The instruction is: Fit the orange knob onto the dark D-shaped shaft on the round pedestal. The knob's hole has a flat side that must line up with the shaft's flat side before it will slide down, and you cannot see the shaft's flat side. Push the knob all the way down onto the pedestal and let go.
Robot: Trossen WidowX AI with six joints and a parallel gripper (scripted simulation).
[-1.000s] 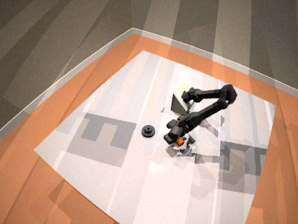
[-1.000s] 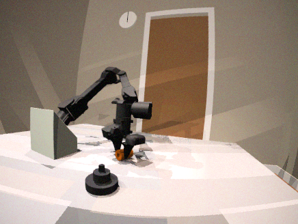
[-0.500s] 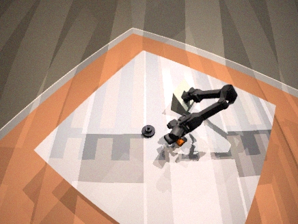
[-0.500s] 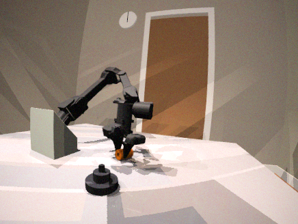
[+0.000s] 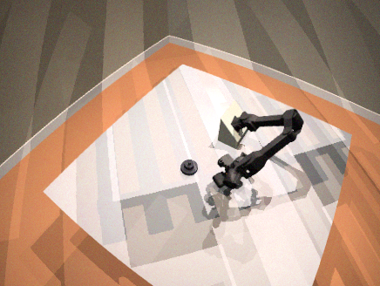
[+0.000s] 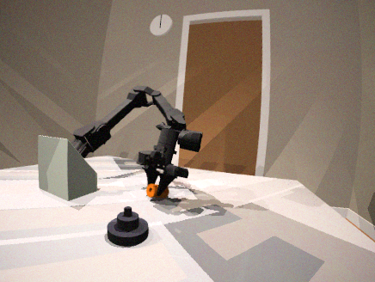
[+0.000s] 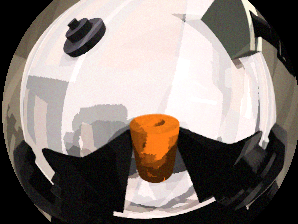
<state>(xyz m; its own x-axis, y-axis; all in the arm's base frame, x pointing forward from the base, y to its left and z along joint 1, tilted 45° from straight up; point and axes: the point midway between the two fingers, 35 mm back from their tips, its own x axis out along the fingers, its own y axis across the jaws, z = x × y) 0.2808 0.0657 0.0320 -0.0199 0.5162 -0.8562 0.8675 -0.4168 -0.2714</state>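
Now: the orange knob 1 cm to the left of my gripper tip and 1 cm ahead of it. Round my gripper tip: pedestal (19 cm to the right, 2 cm ahead, 1 cm above).
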